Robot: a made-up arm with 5 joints. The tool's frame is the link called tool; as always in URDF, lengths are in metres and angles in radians.
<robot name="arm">
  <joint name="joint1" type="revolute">
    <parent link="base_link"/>
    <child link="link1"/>
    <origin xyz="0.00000 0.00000 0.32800"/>
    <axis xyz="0 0 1"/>
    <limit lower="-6.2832" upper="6.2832" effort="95" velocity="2.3"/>
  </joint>
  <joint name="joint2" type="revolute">
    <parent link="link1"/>
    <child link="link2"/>
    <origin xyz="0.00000 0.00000 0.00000"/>
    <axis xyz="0 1 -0.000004"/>
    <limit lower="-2.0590" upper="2.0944" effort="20" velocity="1.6"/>
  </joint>
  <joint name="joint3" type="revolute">
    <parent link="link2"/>
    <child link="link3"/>
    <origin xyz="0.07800 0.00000 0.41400"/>
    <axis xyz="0 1 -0.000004"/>
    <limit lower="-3.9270" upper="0.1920" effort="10" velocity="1.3"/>
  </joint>
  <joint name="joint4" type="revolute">
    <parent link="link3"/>
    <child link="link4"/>
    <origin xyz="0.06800 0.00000 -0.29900"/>
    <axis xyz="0 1 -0.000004"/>
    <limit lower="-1.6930" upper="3.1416" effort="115" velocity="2.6"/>
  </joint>
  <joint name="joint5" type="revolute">
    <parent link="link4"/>
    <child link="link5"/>
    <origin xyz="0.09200 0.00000 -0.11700"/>
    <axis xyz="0 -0.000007 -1"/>
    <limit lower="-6.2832" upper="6.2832" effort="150" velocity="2"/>
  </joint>
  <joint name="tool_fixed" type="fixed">
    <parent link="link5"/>
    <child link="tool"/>
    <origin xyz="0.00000 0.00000 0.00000" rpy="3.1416 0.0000 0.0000"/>
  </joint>
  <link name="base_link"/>
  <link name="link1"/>
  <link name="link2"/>
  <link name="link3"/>
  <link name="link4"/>
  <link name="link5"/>
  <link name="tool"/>
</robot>
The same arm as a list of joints. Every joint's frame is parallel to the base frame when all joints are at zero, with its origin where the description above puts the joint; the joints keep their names.
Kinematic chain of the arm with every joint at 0, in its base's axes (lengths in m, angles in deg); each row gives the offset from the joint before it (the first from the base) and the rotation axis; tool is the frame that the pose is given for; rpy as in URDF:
joint1: xyz 0.0000 0.0000 0.3280 axis +z
joint2: xyz 0.0000 0.0000 0.0000 axis +y
joint3: xyz 0.0780 0.0000 0.4140 axis +y
joint4: xyz 0.0680 0.0000 -0.2990 axis +y
joint5: xyz 0.0920 0.0000 -0.1170 axis -z
tool: xyz 0.0000 0.0000 0.0000 rpy -180.00 0.00 0.00
Joint limits (deg, base to tool): -360.00..360.00 -117.97..120.00 -225.00..11.00 -97.00..180.00 -360.00..360.00

